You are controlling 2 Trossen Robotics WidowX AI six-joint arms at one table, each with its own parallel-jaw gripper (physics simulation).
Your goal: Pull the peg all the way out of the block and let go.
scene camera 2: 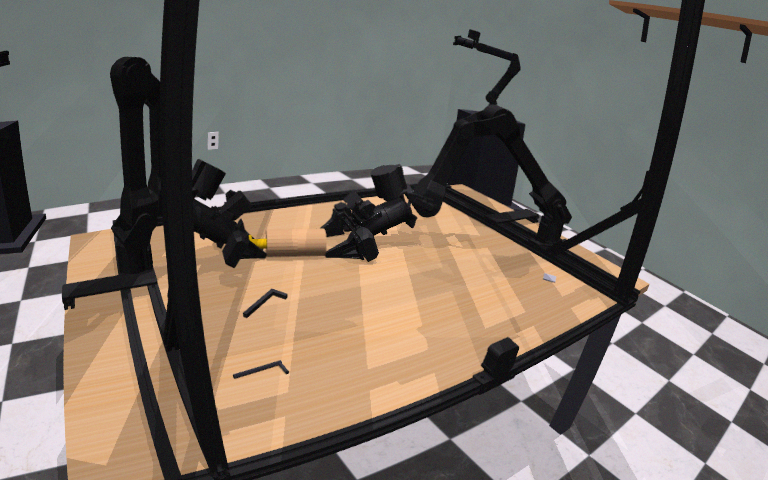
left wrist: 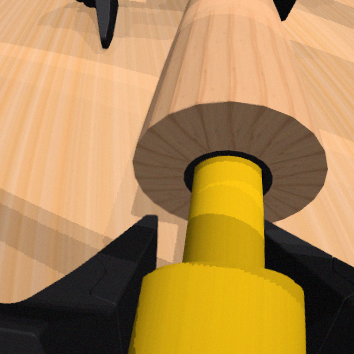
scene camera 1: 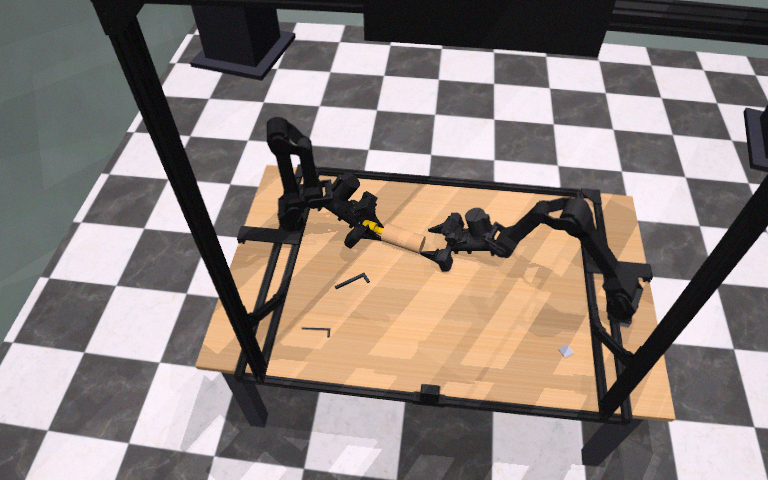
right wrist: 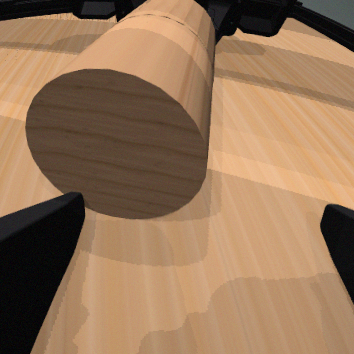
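Seen in the pictures: left gripper, fingertip midpoint: (scene camera 2: 264, 253) (left wrist: 202, 227) (scene camera 1: 384, 235); right gripper, fingertip midpoint: (scene camera 1: 424, 241) (right wrist: 207, 211); left arm's base, origin of the base link: (scene camera 2: 135, 269) (scene camera 1: 291, 225); right arm's base, origin of the base link: (scene camera 2: 548, 238) (scene camera 1: 619, 311).
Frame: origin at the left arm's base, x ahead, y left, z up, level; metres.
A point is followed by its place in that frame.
The yellow peg (scene camera 1: 372, 226) @(x 0.244, y 0.050, z 0.025 m) (scene camera 2: 259, 243) @(x 0.265, y 0.046, z 0.013 m) (left wrist: 220, 310) @(x 0.242, y 0.061, z 0.026 m) has a thick handle and a thinner shaft, which enters the dark hole in the near face of the round wooden block (scene camera 1: 403, 238) @(x 0.346, y 0.029, z 0.031 m) (scene camera 2: 296, 242) @(x 0.337, y 0.021, z 0.021 m) (left wrist: 235, 60) @(x 0.300, y 0.055, z 0.036 m) (right wrist: 115, 145) @(x 0.401, y 0.041, z 0.014 m). The part inside the block is hidden. My left gripper (scene camera 1: 374, 228) @(x 0.278, y 0.056, z -0.014 m) (scene camera 2: 256, 242) @(x 0.278, y 0.056, z -0.014 m) (left wrist: 202, 227) @(x 0.278, y 0.056, z -0.014 m) is shut on the peg's thick part. The block lies low over the table, roughly in line with the peg. My right gripper (scene camera 1: 425, 241) @(x 0.400, y 0.070, z -0.014 m) (scene camera 2: 325, 242) @(x 0.400, y 0.070, z -0.014 m) (right wrist: 207, 211) @(x 0.400, y 0.070, z -0.014 m) is open at the block's plain end face, which sits toward the left finger in the right wrist view.
The wooden table (scene camera 1: 453, 339) @(x 0.558, y -0.223, z -0.019 m) (scene camera 2: 339, 367) @(x 0.317, y -0.317, z -0.019 m) bears two black L-shaped keys, one (scene camera 1: 352, 280) @(x 0.241, y -0.127, z -0.013 m) (scene camera 2: 265, 301) @(x 0.246, y -0.123, z -0.017 m) nearer the block and one (scene camera 1: 317, 328) @(x 0.202, y -0.301, z -0.014 m) (scene camera 2: 260, 369) @(x 0.202, y -0.304, z -0.015 m) nearer the front. A small pale piece (scene camera 1: 565, 350) @(x 0.849, y -0.172, z -0.016 m) (scene camera 2: 548, 277) @(x 0.847, y -0.172, z -0.016 m) lies at the right. Black frame rails (scene camera 1: 339, 391) @(x 0.318, y -0.450, z -0.020 m) edge the table.
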